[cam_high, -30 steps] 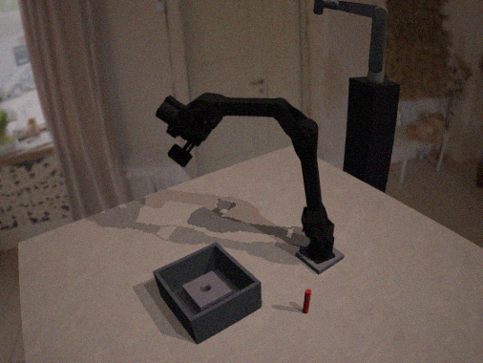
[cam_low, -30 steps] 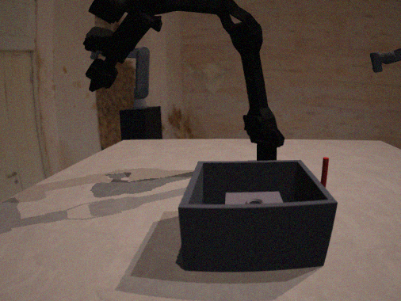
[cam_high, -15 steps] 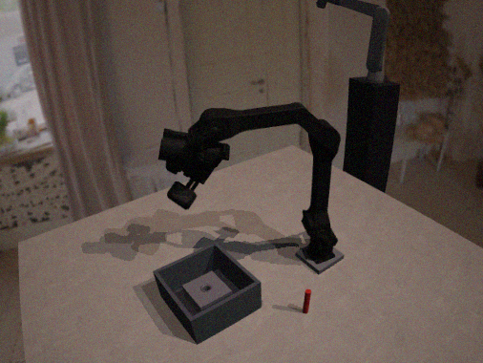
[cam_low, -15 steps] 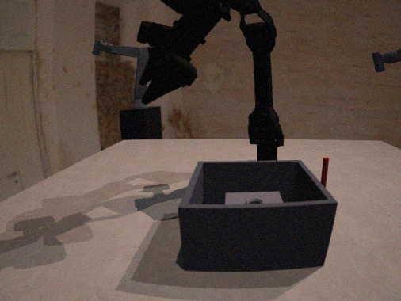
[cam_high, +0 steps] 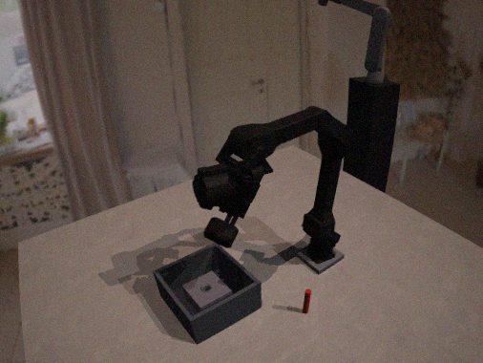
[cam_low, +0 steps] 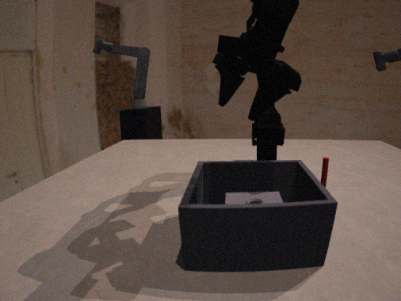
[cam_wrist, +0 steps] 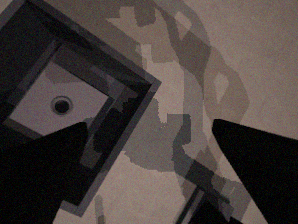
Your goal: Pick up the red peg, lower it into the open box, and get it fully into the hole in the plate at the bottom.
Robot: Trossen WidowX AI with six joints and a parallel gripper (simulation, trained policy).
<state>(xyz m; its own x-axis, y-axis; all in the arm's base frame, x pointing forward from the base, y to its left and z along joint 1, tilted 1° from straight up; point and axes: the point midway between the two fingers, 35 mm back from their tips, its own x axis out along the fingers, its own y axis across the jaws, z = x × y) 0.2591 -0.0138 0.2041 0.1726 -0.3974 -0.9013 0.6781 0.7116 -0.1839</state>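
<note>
Right now the red peg is 18 cm to the left of my gripper tip, 14 cm below it and 13 cm behind it. The rest, counted from my gripper tip: dark blue box 16 cm below, 8 cm ahead, 5 cm to the left; grey plate 14 cm below, 8 cm ahead, 5 cm to the left.
</note>
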